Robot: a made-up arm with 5 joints.
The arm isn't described. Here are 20 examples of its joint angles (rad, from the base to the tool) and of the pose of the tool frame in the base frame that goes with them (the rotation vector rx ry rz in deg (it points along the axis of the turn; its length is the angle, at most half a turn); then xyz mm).
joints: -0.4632 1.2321 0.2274 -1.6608 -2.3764
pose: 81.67 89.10 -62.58 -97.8 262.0 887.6
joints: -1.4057 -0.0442 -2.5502 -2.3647 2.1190
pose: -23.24 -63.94 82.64 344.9 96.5 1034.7
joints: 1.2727 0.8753 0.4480 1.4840 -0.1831
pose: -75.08 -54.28 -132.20 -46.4 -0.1 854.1
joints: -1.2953 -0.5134 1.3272 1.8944 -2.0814
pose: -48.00 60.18 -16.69 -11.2 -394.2 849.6
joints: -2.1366 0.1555 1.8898 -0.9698 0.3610
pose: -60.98 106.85 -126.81 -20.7 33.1 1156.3
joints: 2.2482 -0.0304 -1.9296 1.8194 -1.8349
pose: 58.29 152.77 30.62 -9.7 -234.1 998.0
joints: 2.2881 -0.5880 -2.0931 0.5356 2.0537
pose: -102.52 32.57 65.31 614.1 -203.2 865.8
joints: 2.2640 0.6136 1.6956 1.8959 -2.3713
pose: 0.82 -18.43 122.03 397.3 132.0 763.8
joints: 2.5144 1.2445 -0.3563 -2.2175 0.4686
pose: 62.63 28.66 -44.11 237.5 -68.7 612.0
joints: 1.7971 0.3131 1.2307 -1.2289 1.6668
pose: 11.08 -3.85 -22.60 372.7 -320.9 638.8
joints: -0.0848 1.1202 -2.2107 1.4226 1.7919
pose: -32.23 -31.88 -95.81 -86.6 -135.3 865.5
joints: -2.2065 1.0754 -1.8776 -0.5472 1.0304
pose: -30.11 82.97 46.57 140.3 -464.1 773.0
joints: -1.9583 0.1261 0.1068 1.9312 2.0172
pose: 119.93 -5.21 0.59 278.3 112.3 808.9
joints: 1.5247 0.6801 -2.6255 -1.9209 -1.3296
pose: 47.27 -8.81 -33.65 431.6 -110.0 603.5
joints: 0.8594 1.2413 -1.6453 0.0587 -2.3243
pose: -77.81 145.92 33.89 385.5 -256.2 1014.6
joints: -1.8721 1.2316 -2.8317 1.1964 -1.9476
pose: 118.93 -40.69 13.86 328.2 72.8 1016.4
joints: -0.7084 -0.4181 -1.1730 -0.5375 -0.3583
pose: 22.61 71.50 81.92 -3.7 -45.8 540.5
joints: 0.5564 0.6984 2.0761 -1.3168 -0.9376
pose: 143.42 60.50 -38.86 249.7 344.2 980.6
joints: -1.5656 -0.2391 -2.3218 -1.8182 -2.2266
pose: 54.42 28.62 144.34 -101.3 108.9 727.6
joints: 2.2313 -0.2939 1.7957 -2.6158 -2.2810
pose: 128.65 -50.01 -75.75 598.3 -104.8 736.4
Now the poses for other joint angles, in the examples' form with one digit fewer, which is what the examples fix.
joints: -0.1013 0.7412 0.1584 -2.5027 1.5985
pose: 8.4 129.6 59.6 -40 -208 763
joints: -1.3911 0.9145 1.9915 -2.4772 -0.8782
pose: 62.1 76.8 -10.3 -164 43 731
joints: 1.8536 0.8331 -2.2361 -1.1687 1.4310
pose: -139.3 57.6 65.5 671 -101 944
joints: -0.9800 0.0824 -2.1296 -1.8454 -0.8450
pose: 71.9 79.9 105.1 -186 53 746
